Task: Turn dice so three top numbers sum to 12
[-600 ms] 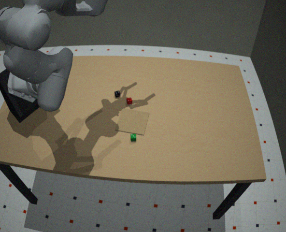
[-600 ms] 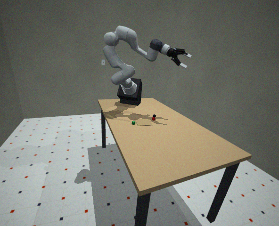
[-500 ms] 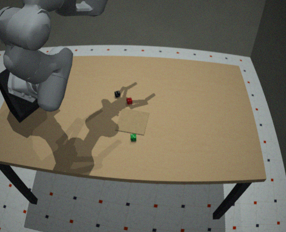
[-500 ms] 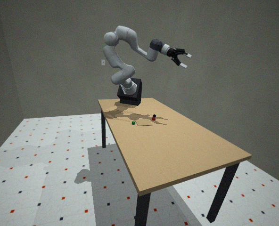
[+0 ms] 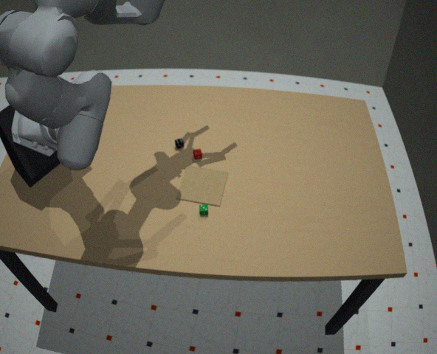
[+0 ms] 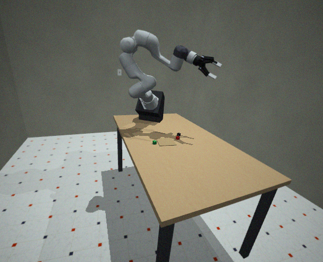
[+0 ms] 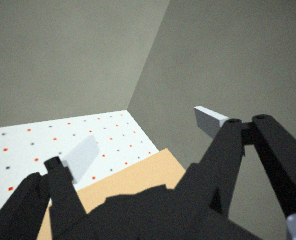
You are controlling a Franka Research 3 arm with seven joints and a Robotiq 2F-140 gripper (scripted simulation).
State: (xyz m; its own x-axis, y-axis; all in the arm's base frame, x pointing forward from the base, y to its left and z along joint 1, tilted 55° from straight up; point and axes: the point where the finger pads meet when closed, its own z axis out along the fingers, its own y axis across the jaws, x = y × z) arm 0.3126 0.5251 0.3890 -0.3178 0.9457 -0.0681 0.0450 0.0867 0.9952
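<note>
The green die is 56 cm below my hand, 42 cm to the right of it and 21 cm behind it. From my hand the other things lie so: tan mat: 57 cm below, 32 cm to the right, 18 cm behind; black die: 56 cm below, 20 cm behind, 13 cm to the right; red die: 56 cm below, 20 cm to the right, 15 cm behind.
</note>
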